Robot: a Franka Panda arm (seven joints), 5 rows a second.
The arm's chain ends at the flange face. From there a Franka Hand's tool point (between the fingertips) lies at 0.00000 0.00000 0.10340 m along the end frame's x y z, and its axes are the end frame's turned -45 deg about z.
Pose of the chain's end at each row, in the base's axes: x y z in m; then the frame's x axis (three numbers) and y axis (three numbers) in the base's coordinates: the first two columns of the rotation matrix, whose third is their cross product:
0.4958 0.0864 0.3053 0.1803 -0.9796 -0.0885 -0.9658 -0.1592 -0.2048
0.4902 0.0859 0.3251 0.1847 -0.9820 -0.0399 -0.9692 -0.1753 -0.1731
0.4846 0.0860 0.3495 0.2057 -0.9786 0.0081 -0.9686 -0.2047 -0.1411
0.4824 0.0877 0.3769 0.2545 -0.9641 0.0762 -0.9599 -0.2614 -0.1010
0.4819 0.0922 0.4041 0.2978 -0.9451 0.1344 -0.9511 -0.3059 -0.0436
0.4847 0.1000 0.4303 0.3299 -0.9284 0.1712 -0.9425 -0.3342 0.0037
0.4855 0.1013 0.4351 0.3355 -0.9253 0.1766 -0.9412 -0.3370 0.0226
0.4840 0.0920 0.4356 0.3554 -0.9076 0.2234 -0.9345 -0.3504 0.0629
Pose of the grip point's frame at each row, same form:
0.5151 0.0991 0.2045 0.8104 -0.5801 0.0822 -0.5554 -0.8053 -0.2074
0.5071 0.0932 0.2233 0.8159 -0.5704 0.0942 -0.5547 -0.8183 -0.1506
0.4990 0.0882 0.2471 0.8304 -0.5472 0.1055 -0.5395 -0.8367 -0.0940
0.4945 0.0828 0.2743 0.8587 -0.4969 0.1253 -0.4988 -0.8666 -0.0175
0.4904 0.0803 0.3017 0.8831 -0.4520 0.1259 -0.4620 -0.8846 0.0642
0.4903 0.0832 0.3284 0.8997 -0.4202 0.1184 -0.4332 -0.8928 0.1237
0.4895 0.0833 0.3334 0.9028 -0.4160 0.1089 -0.4283 -0.8926 0.1409
0.4862 0.0681 0.3350 0.9121 -0.3940 0.1135 -0.4095 -0.8895 0.2024

